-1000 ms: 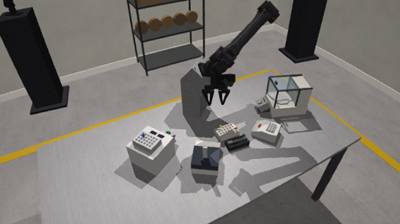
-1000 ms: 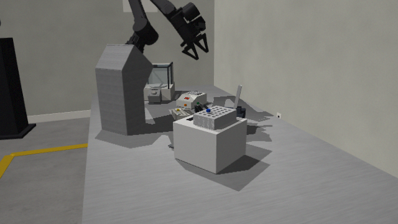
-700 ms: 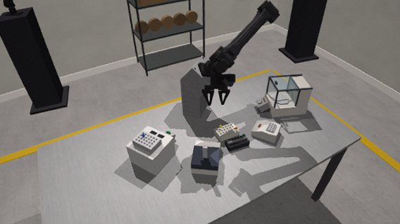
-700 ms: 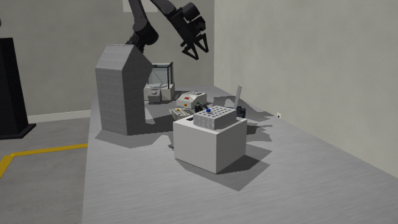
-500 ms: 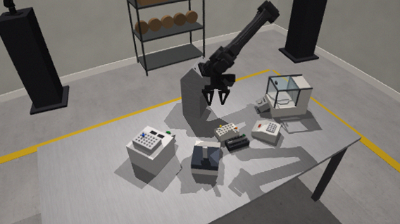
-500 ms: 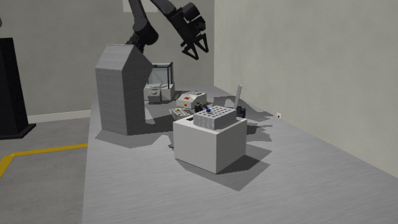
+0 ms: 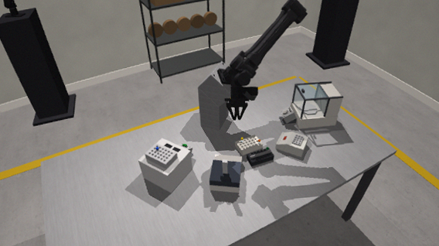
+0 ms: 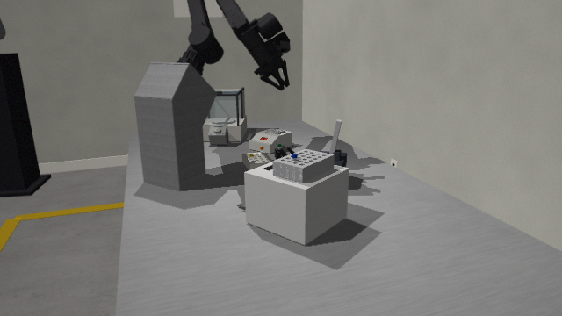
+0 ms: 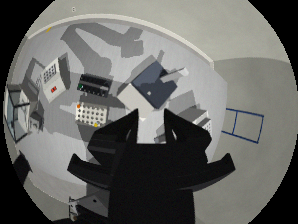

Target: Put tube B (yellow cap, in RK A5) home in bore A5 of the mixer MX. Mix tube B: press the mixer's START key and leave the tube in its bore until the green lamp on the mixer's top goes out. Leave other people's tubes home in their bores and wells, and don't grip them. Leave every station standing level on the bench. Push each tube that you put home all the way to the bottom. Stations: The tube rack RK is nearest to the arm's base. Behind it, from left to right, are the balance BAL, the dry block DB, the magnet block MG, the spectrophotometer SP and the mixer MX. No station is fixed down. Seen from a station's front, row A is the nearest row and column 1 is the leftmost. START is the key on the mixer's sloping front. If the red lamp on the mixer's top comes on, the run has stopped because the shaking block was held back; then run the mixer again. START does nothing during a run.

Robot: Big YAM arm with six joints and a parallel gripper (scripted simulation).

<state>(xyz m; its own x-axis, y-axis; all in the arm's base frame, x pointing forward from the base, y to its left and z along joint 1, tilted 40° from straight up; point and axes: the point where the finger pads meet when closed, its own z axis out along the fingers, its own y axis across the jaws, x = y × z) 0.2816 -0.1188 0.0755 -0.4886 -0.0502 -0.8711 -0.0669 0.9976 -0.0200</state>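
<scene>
The tube rack RK lies 8 cm behind my hand, 11 cm to the left of it and 28 cm below it. Also, from my hand: black magnet block: 3 cm ahead, 13 cm to the left, 27 cm below; then grey shaking block: 2 cm behind, 37 cm to the right, 14 cm below; then green start key: 14 cm behind, 23 cm to the right, 22 cm below.
</scene>
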